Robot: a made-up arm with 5 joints.
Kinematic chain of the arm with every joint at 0, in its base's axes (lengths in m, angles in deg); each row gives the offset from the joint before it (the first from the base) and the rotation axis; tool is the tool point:
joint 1: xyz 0 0 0.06 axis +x
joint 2: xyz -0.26 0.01 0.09 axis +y
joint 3: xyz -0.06 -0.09 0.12 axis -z
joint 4: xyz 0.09 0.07 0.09 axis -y
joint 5: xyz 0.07 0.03 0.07 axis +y
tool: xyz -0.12 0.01 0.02
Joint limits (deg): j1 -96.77..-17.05 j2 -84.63..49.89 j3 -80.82..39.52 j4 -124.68..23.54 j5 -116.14..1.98
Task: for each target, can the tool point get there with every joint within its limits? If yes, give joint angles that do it. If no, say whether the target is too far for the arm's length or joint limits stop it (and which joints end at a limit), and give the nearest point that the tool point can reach.
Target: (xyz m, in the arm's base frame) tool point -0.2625 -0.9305 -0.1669
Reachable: no: too far | nearest point -0.4254 -0.0931 0.0373 | short by 0.877 m
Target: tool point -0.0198 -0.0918 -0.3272
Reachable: no: joint limits stop it (at a limit: joint 1, joint 2, joint 5) | nearest point -0.0794 0.1401 -0.0675 | short by 0.353 m
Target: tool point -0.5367 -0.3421 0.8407
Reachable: no: too far | nearest point -0.3970 0.0038 0.4410 | short by 0.547 m
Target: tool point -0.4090 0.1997 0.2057
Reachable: yes | joints -46.20 -5.76 -67.80 -40.41 -73.52
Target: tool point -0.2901 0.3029 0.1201
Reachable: yes | joints -69.85 14.02 -41.44 -13.14 -52.61
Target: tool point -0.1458 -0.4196 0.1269
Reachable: no: joint limits stop it (at a limit: joint 1, joint 2, joint 3, joint 5) | nearest point -0.0510 -0.0880 0.1569 | short by 0.346 m
